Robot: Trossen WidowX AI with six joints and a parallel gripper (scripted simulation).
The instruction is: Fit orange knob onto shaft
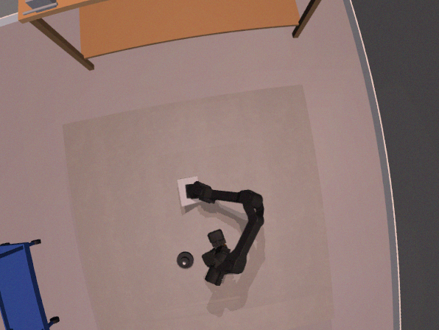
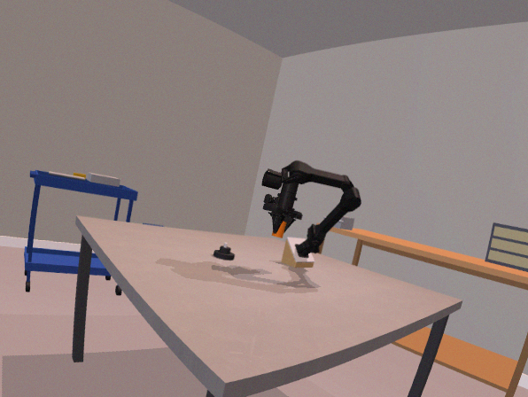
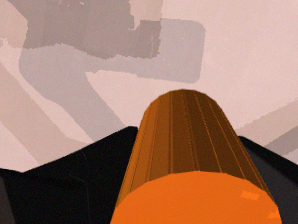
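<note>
Right now my gripper tip is 19 cm to the left of the round dark pedestal, 12 cm above it and 9 cm short of it. The rest, counted from my gripper tip: orange knob (3 cm above).
</note>
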